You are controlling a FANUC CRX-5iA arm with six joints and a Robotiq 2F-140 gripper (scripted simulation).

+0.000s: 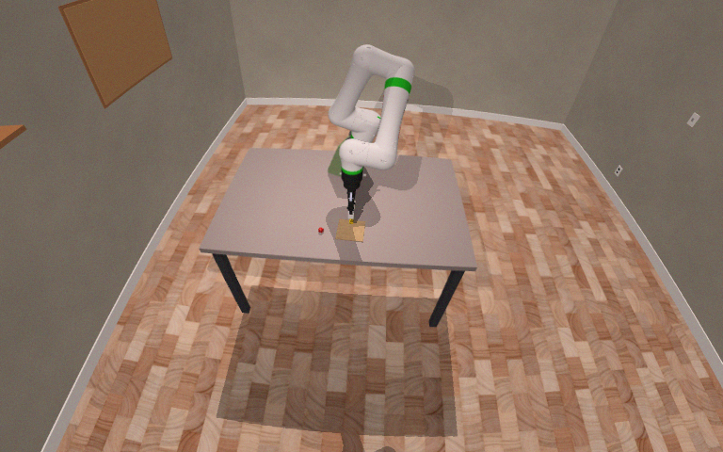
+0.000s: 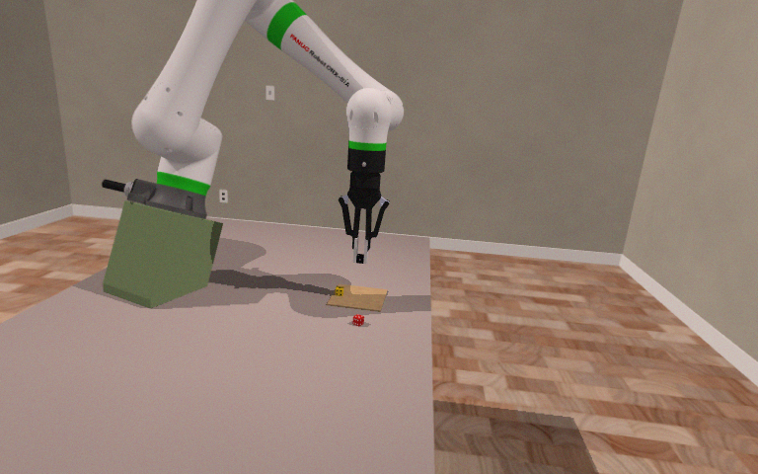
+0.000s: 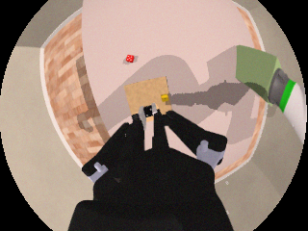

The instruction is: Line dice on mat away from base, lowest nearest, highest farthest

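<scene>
Now: the tan mat 130 mm below my hand. From my hand the other things lie so: yellow die: 50 mm behind, 120 mm below; then red die: 20 mm ahead, 150 mm to the right, 130 mm below; then black die: 20 mm below.
</scene>
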